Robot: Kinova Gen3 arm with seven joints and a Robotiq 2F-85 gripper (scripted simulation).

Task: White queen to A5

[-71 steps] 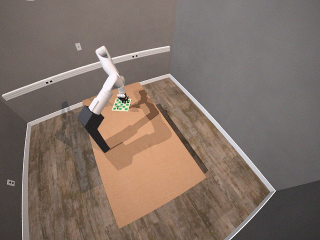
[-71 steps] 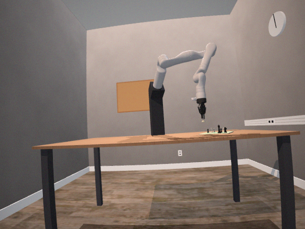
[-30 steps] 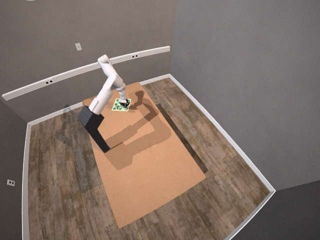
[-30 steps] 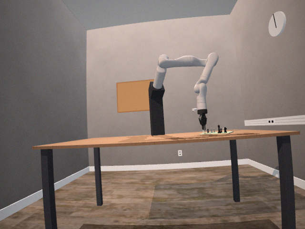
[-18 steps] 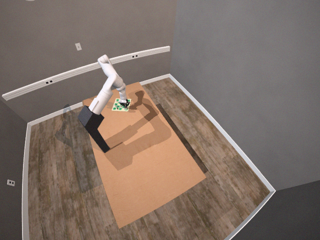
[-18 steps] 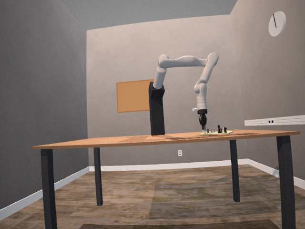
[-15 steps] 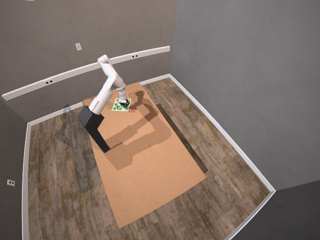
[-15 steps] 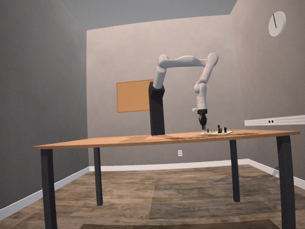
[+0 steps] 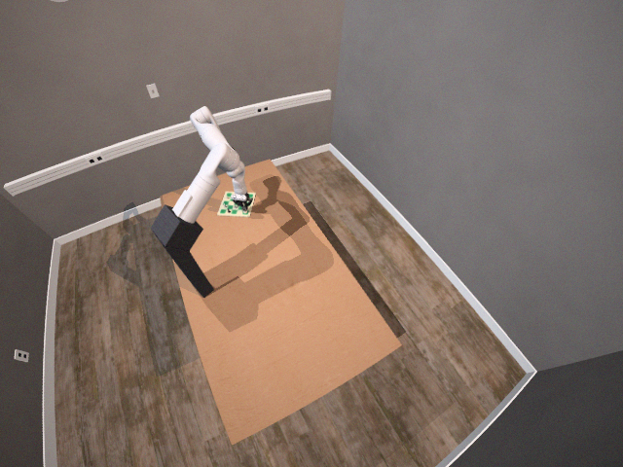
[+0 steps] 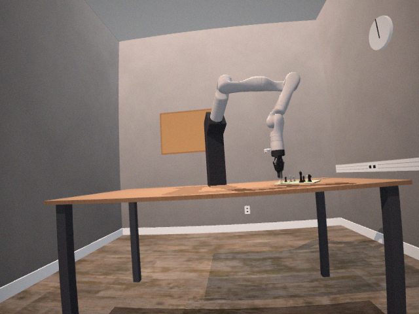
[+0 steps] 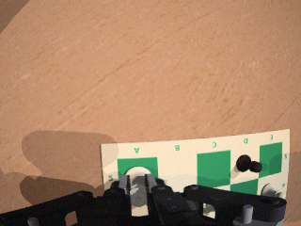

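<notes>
The white queen lies 20 mm below my hand. Also, from my hand: cream chessboard: 110 mm to the left, 50 mm below, 20 mm behind.
</notes>
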